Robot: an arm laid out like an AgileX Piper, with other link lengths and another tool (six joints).
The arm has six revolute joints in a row. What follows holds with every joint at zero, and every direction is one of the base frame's.
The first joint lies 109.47 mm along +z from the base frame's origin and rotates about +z.
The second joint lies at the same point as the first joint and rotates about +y.
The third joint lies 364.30 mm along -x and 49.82 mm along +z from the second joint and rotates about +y.
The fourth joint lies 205.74 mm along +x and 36.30 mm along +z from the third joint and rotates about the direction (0.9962, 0, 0.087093).
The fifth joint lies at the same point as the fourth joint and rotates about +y.
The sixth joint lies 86.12 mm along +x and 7.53 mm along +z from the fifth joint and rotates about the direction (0.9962, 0, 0.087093).
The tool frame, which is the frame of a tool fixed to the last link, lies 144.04 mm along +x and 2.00 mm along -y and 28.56 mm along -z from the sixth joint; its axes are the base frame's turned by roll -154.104, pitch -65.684 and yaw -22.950 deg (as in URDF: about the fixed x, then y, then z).
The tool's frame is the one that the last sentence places.
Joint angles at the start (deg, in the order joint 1, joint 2, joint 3, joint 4, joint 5, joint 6):
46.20 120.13 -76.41 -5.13 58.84 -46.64
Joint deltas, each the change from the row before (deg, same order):
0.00 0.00 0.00 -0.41 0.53 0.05
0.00 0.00 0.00 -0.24 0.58 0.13
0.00 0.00 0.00 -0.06 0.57 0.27
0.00 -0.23 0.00 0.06 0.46 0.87
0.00 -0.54 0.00 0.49 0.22 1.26
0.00 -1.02 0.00 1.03 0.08 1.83
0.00 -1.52 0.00 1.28 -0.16 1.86
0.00 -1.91 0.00 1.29 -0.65 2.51
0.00 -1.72 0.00 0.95 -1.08 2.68
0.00 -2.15 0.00 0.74 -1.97 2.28
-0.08 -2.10 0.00 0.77 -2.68 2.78
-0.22 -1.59 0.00 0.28 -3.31 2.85
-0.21 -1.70 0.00 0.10 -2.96 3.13
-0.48 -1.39 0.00 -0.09 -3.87 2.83
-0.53 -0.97 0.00 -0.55 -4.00 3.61
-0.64 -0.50 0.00 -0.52 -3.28 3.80
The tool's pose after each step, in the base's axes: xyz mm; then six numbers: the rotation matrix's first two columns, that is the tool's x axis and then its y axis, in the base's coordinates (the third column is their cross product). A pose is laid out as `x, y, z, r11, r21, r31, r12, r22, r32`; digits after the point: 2 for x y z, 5 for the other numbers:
274.89, 212.66, 65.27, 0.05009, 0.80360, -0.59306, 0.99657, -0.07942, -0.02344
274.04, 210.47, 66.05, 0.04814, 0.79757, -0.60130, 0.99644, -0.08006, -0.02642
272.57, 208.67, 66.72, 0.04891, 0.79230, -0.60817, 0.99590, -0.08505, -0.03071
270.72, 207.51, 68.60, 0.06156, 0.78935, -0.61085, 0.99438, -0.10130, -0.03069
268.05, 208.09, 71.74, 0.08490, 0.79189, -0.60474, 0.99135, -0.12810, -0.02856
263.89, 210.45, 77.20, 0.12241, 0.79944, -0.58814, 0.98519, -0.16958, -0.02545
259.71, 214.27, 85.23, 0.16539, 0.81140, -0.56060, 0.97680, -0.21319, -0.02040
256.32, 219.59, 95.21, 0.22269, 0.82414, -0.52078, 0.96369, -0.26685, -0.01021
254.80, 225.26, 104.16, 0.28137, 0.83228, -0.47764, 0.94757, -0.31955, 0.00137
256.50, 232.87, 115.68, 0.33860, 0.84483, -0.41426, 0.93134, -0.36362, 0.01967
259.91, 242.09, 127.58, 0.40373, 0.85062, -0.33682, 0.90805, -0.41747, 0.03414
266.99, 251.24, 137.67, 0.46592, 0.84705, -0.25577, 0.88121, -0.47032, 0.04764
273.17, 258.81, 149.64, 0.52452, 0.83303, -0.17591, 0.85003, -0.52408, 0.05278
283.78, 266.97, 161.56, 0.57707, 0.81231, -0.08448, 0.81669, -0.57438, 0.05581
295.61, 274.34, 172.32, 0.62962, 0.77690, 0.00311, 0.77581, -0.62894, 0.05051
305.99, 279.47, 180.03, 0.67820, 0.73148, 0.07056, 0.73140, -0.68120, 0.03188

